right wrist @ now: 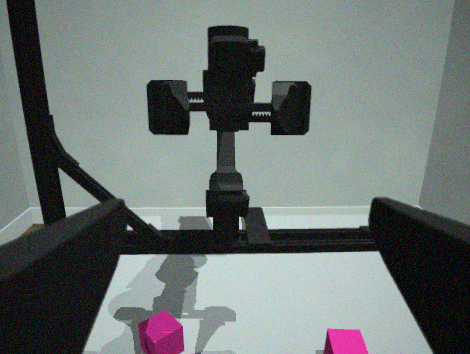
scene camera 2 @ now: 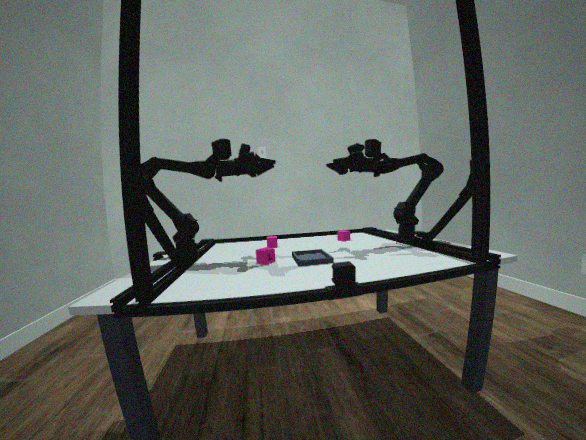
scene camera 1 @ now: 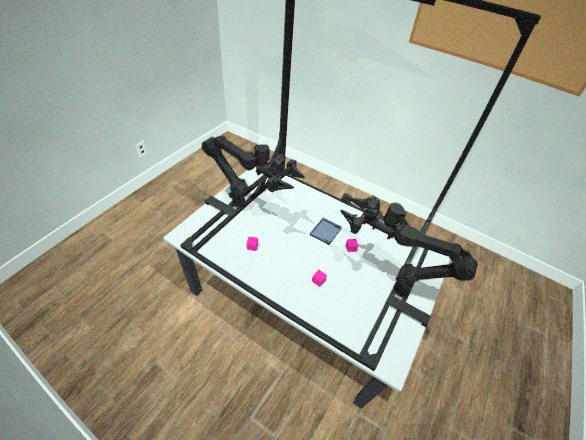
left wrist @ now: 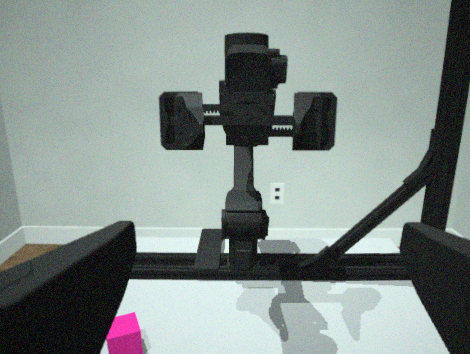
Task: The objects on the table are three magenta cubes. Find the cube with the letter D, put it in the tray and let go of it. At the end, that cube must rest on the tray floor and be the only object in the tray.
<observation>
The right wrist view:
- my left gripper: 231, 114
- my right gripper: 250, 211
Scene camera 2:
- my left gripper: 274, 164
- my right gripper: 329, 163
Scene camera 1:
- my left gripper: 345, 204
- my right gripper: 299, 182
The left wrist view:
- my left gripper: 268, 236
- my right gripper: 249, 128
</observation>
